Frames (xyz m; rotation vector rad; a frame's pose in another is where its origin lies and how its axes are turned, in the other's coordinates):
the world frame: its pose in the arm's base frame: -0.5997 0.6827 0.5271 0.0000 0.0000 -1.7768
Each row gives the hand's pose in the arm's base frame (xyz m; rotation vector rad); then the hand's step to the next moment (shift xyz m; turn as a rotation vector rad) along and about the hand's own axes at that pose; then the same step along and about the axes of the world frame.
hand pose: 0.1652 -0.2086 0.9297 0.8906 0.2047 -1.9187
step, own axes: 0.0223 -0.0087 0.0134 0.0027 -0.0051 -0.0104
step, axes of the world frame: 0.0215 -0.0156 -0.0070 -0.0057 -0.0010 -0.0104
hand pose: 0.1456 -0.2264 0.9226 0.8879 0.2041 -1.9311
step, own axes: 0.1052 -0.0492 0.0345 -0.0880 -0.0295 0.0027
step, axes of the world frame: 0.0813 -0.0710 -0.0551 -0.0739 -0.0175 0.0534
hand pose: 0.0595 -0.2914 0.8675 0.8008 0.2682 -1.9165
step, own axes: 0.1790 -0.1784 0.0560 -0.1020 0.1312 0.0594
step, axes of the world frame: 0.1174 -0.2083 -0.0992 -0.0053 0.1191 0.1301
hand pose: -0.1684 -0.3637 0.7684 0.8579 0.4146 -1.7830
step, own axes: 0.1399 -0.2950 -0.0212 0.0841 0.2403 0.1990
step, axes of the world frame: 0.0289 -0.2885 -0.1515 0.2406 0.1889 0.1042
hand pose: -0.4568 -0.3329 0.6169 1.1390 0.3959 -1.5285
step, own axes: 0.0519 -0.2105 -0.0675 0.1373 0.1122 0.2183
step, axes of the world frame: -0.0543 -0.1677 -0.1431 0.2696 0.0749 0.0282
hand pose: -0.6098 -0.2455 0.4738 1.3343 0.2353 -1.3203
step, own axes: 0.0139 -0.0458 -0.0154 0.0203 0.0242 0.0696
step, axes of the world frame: -0.0129 -0.0259 -0.0411 0.0735 0.0040 0.0205
